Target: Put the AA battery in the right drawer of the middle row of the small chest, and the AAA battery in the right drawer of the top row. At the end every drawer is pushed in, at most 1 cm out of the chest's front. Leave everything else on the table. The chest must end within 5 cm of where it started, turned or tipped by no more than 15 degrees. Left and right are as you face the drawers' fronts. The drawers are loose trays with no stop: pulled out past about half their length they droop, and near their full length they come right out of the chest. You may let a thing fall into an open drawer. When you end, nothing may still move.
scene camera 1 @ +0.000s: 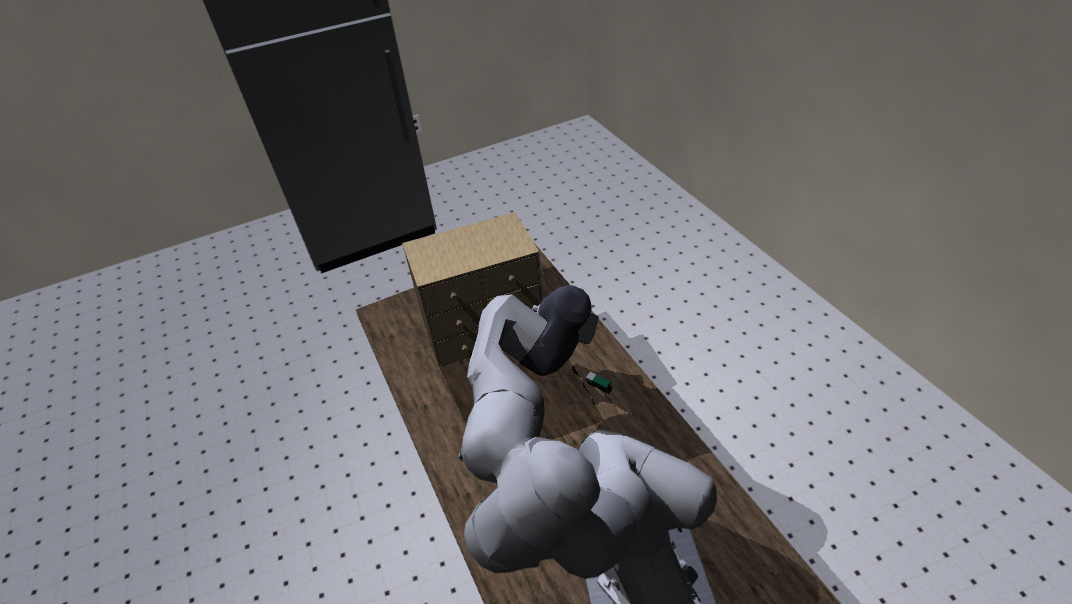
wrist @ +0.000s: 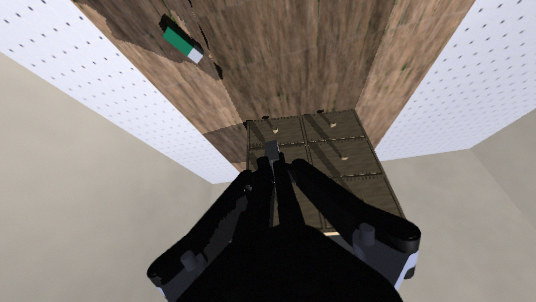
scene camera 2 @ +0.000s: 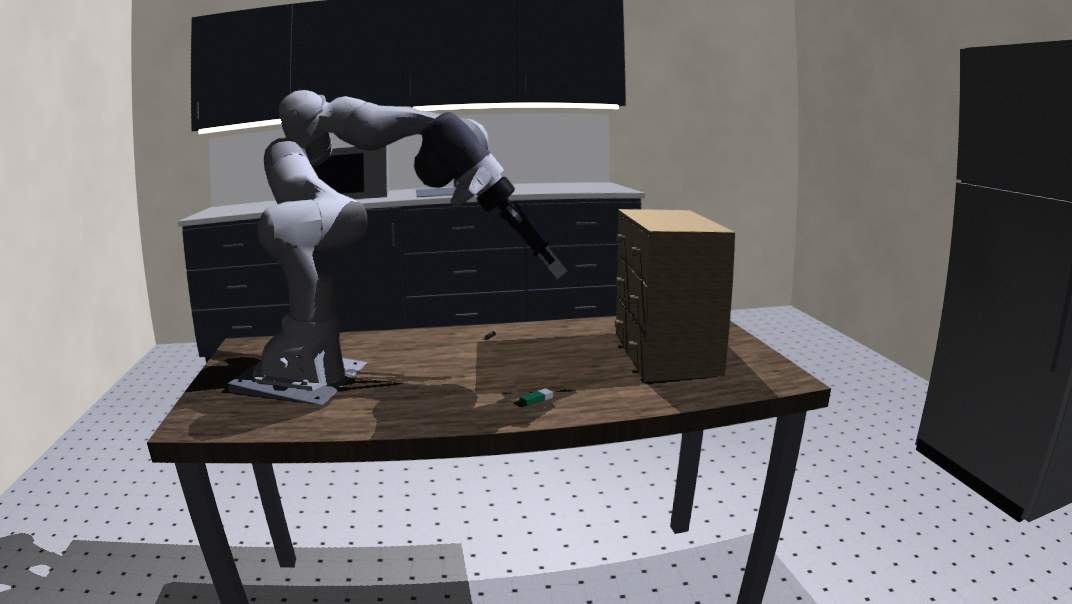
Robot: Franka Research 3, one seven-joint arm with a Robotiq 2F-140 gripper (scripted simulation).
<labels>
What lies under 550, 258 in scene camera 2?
The gripper.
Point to a wooden chest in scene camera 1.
457, 252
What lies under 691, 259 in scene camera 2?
A wooden chest.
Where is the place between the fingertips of the gripper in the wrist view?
273, 149
</labels>
